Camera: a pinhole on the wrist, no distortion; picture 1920 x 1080 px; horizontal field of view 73.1 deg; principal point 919.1 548.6 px. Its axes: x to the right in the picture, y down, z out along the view. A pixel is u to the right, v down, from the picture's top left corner.
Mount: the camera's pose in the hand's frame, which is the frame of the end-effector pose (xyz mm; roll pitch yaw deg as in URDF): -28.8 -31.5 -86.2 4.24 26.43 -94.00
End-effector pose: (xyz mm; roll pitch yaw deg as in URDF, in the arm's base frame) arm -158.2 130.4 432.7 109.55 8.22 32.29
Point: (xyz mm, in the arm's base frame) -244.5 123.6 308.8
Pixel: 1472 433
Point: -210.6 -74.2 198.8
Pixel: 958 356
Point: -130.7 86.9 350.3
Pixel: 499 1006
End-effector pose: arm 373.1 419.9 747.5 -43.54 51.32 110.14
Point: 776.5 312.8 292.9
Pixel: behind the camera
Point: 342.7 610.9 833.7
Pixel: outside the picture
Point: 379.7 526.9 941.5
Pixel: 1111 370
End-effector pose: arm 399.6 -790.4 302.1 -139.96 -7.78 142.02
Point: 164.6 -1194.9 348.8
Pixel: 1391 637
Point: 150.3 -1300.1 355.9
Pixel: 1444 528
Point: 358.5 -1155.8 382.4
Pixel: 1580 114
